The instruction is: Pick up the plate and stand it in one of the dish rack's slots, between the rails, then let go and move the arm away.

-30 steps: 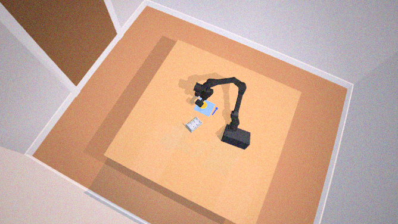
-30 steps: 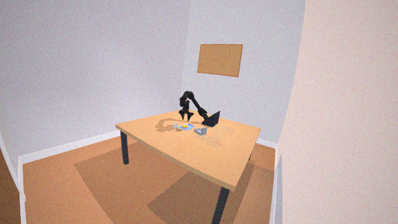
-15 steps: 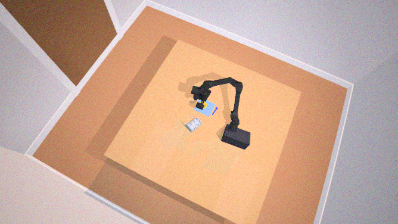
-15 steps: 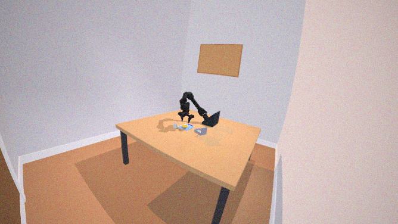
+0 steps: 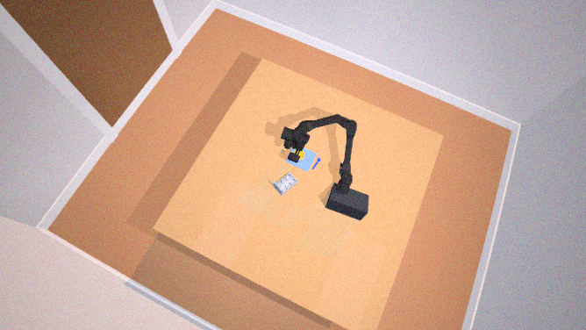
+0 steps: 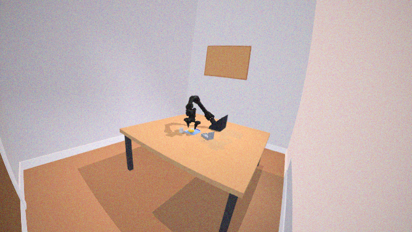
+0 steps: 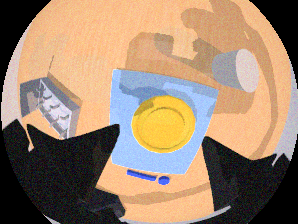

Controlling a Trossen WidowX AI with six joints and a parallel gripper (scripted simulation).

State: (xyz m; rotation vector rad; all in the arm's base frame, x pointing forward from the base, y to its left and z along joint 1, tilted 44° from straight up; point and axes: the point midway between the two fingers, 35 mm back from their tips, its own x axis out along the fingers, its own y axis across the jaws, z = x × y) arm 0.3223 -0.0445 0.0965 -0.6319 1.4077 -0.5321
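My gripper tip is now 3 cm above the yellow plate. Round my gripper tip: blue spoon 12 cm behind, 1 cm to the right, 4 cm below; white cup 8 cm ahead, 7 cm to the right, 2 cm below; light blue mat 2 cm behind, 4 cm below.
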